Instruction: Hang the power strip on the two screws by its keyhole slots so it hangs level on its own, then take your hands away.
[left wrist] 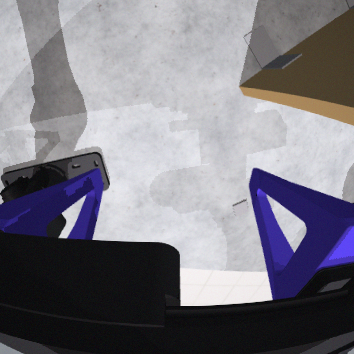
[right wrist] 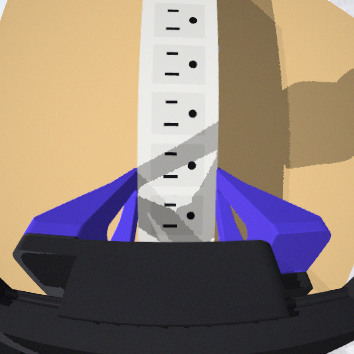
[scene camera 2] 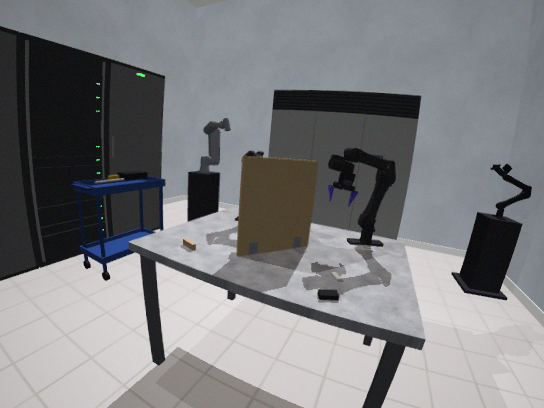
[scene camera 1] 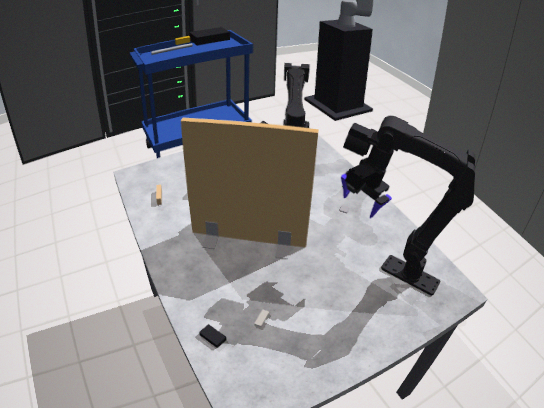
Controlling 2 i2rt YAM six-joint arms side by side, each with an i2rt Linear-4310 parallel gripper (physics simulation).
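Places are measured from the left arm's base along level axes (x ahead, y left, z up), in centimetres.
Where they show: left gripper, fingertip midpoint: (left wrist: 175,176) (scene camera 2: 339,204) (scene camera 1: 357,207); right gripper, fingertip midpoint: (right wrist: 176,175); left arm's base at its link origin: (left wrist: 53,179) (scene camera 2: 365,242) (scene camera 1: 410,276).
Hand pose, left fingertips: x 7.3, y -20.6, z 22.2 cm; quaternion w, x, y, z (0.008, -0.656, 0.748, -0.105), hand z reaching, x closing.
Note:
Things, the pixels of their centre, and the offset from my left fingertips. Level surfaces: height alone.
- white power strip at the middle of its body: (right wrist: 176,112) dx +9.0, dy -33.4, dz +4.3 cm
- wooden board at the middle of its body: (right wrist: 229,151) (scene camera 1: 247,186) (scene camera 2: 278,206) dx +11.1, dy -30.3, dz -1.2 cm
- table at its surface level: dz -22.2 cm
- black block at the middle of its body: (scene camera 1: 212,336) (scene camera 2: 328,294) dx +47.0, dy -12.9, dz -21.4 cm
- small beige block at the middle of its body: (scene camera 1: 261,318) (scene camera 2: 336,276) dx +33.7, dy -6.8, dz -21.6 cm
- orange block at the middle of its body: (scene camera 1: 159,194) (scene camera 2: 189,244) dx +16.3, dy -69.0, dz -20.8 cm
The white power strip (right wrist: 178,90) runs up the middle of the right wrist view, its outlets facing the camera, in front of the wooden board (right wrist: 75,100) (scene camera 1: 250,185) (scene camera 2: 277,205). My right gripper (right wrist: 176,175) is shut on the strip across its width, near the lower end in that view. The screws and keyhole slots do not show, and I cannot tell whether the strip touches the board. The board hides the strip in both scene views. My left gripper (scene camera 1: 361,197) (scene camera 2: 341,195) (left wrist: 175,176) is open and empty, above the table beside the board, well away from the strip.
On the table (scene camera 1: 380,345) (scene camera 2: 215,270), a black block (scene camera 1: 212,335) (scene camera 2: 328,294) and a small beige block (scene camera 1: 262,318) (scene camera 2: 336,275) lie behind the board. An orange block (scene camera 1: 159,194) (scene camera 2: 189,244) lies near the table edge. A blue cart (scene camera 1: 192,57) (scene camera 2: 120,185) stands beyond the table.

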